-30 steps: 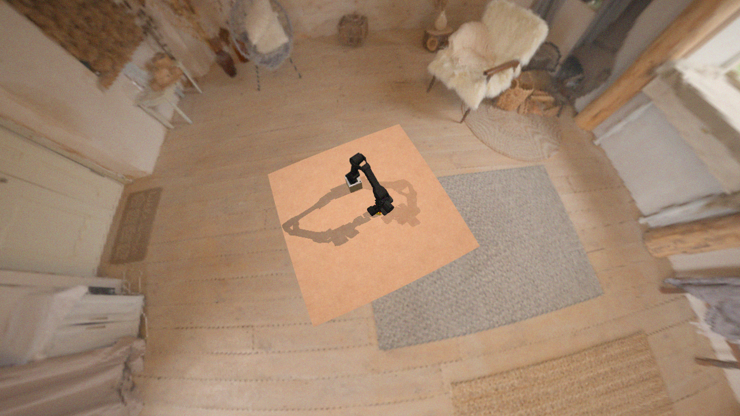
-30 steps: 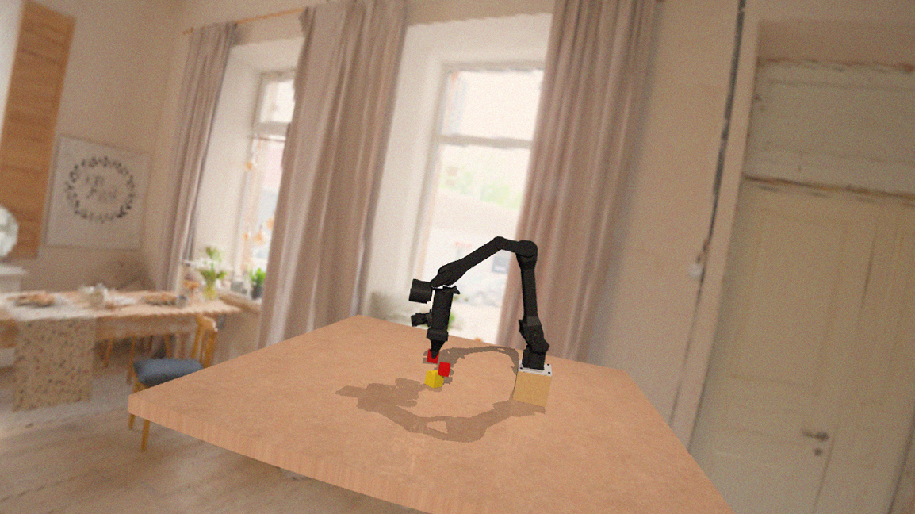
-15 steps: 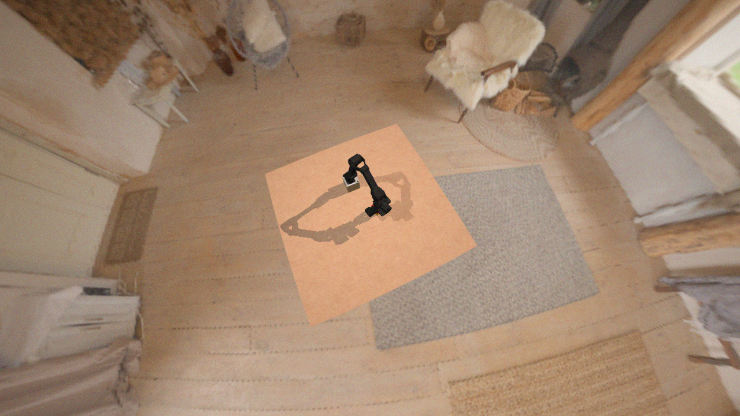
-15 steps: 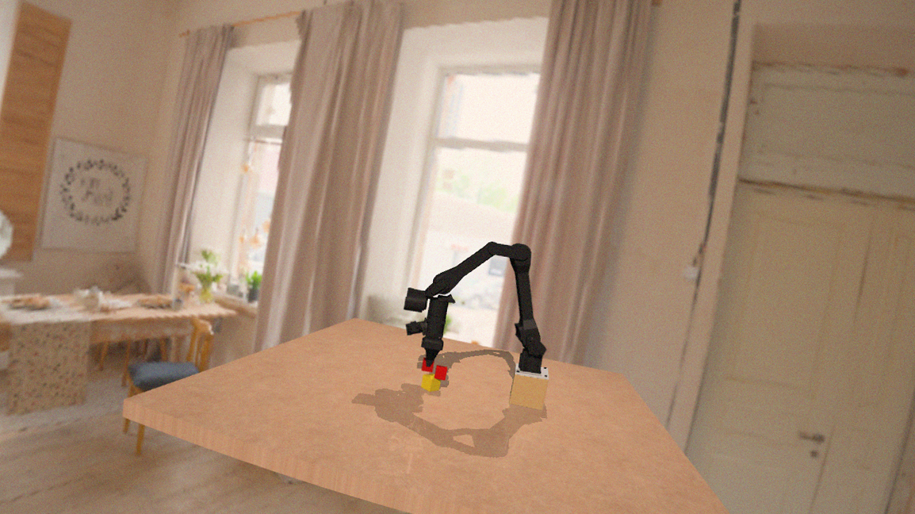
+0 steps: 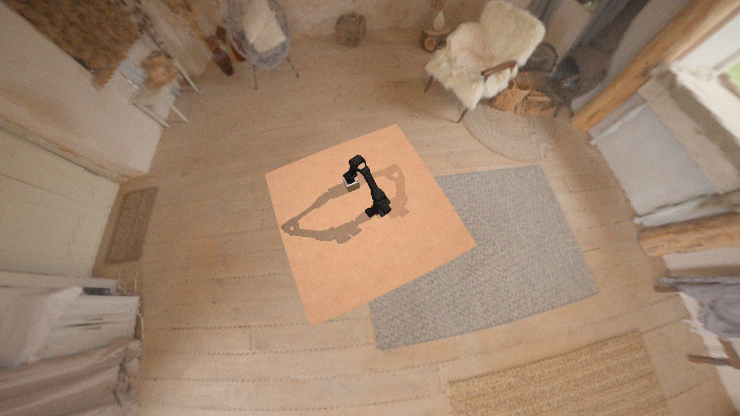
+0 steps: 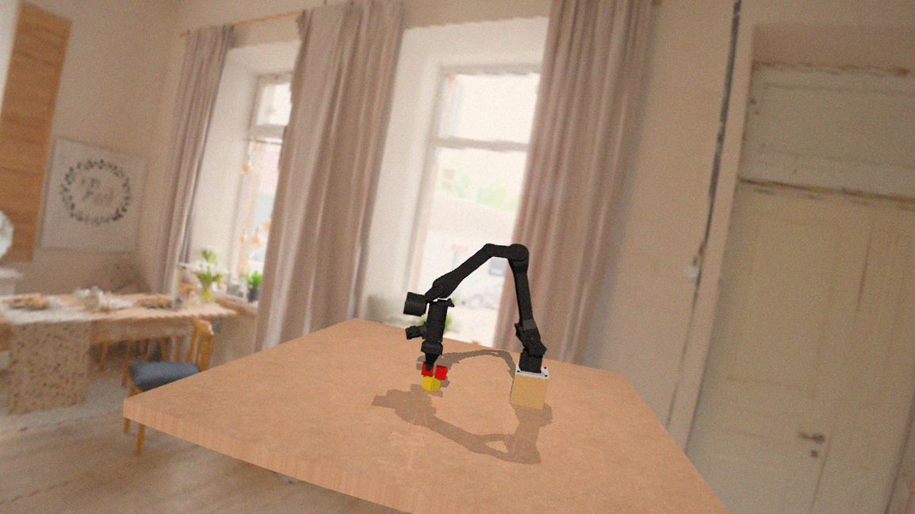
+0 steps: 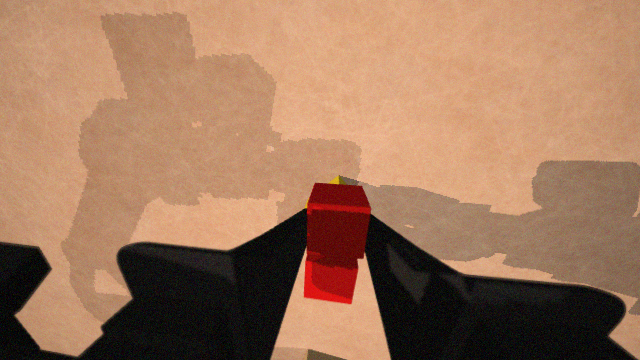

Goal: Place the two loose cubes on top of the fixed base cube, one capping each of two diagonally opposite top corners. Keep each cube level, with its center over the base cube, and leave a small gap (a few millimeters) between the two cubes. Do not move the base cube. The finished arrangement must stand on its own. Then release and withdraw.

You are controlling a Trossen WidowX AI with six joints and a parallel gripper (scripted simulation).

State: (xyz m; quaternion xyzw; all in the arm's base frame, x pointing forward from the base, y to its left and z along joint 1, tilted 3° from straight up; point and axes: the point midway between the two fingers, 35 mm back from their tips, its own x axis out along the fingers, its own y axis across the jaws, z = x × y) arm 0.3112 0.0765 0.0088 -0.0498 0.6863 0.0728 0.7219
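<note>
Right now the yellow base cube is 2 cm behind my gripper tip and 4 cm below it.
</note>
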